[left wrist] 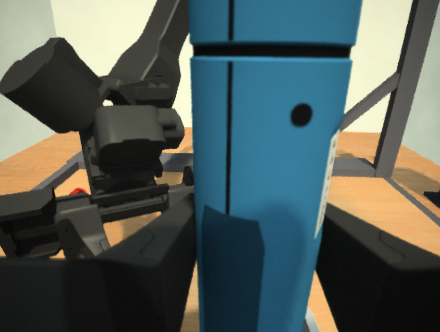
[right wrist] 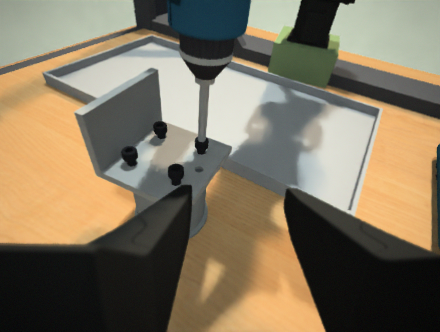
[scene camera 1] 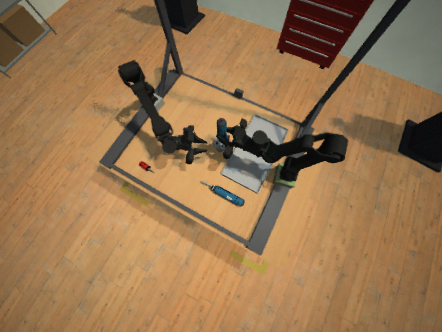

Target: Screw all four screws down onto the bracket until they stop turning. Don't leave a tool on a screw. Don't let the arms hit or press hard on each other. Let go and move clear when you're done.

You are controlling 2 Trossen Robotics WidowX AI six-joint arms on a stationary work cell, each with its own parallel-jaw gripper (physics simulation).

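Frame: origin at the left arm's base, x up, y ahead, z left, level; metres.
Where they show: left gripper, fingertip midpoint: (left wrist: 251,204) (scene camera 1: 218,131); right gripper, fingertip midpoint: (right wrist: 238,196) (scene camera 1: 207,146); left arm's base at its link origin: (right wrist: 308,39) (scene camera 1: 286,174).
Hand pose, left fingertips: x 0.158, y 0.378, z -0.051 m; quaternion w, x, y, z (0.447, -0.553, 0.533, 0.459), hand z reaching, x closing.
Observation:
Each offset is from my left fingertips to the top centre of the thing.
A blue electric screwdriver @[dx +0.102, dy -0.019, dz +0.004 m] (scene camera 1: 221,126) (left wrist: 272,150) (right wrist: 209,17) stands upright; its bit tip meets the far-right screw @[dx -0.134, dy -0.022, dz +0.002 m] (right wrist: 201,145) on the grey bracket (right wrist: 117,122). My left gripper (scene camera 1: 223,139) (left wrist: 250,204) is shut on this screwdriver's body. The other screws @[dx -0.135, dy -0.025, dz -0.033 m] (right wrist: 160,129) @[dx -0.134, dy +0.010, dz -0.037 m] (right wrist: 129,155) @[dx -0.134, dy +0.013, dz -0.001 m] (right wrist: 175,173) also stand with their heads above the bracket's plate. My right gripper (scene camera 1: 205,146) (right wrist: 238,196) is open and empty, on the near side of the bracket in the right wrist view. The bit tip and screws are hidden in the left wrist view.
A second blue screwdriver @[dx -0.171, dy -0.092, dz +0.228 m] (scene camera 1: 228,196) lies near the front edge. A red screwdriver @[dx -0.182, dy +0.342, dz +0.222 m] (scene camera 1: 144,165) (left wrist: 78,191) lies at the left. A shallow grey tray @[dx -0.196, dy -0.202, dz -0.050 m] (scene camera 1: 241,175) (right wrist: 367,165) lies behind the bracket in the right wrist view. A green block (scene camera 1: 285,176) (right wrist: 305,60) sits at the left arm's base.

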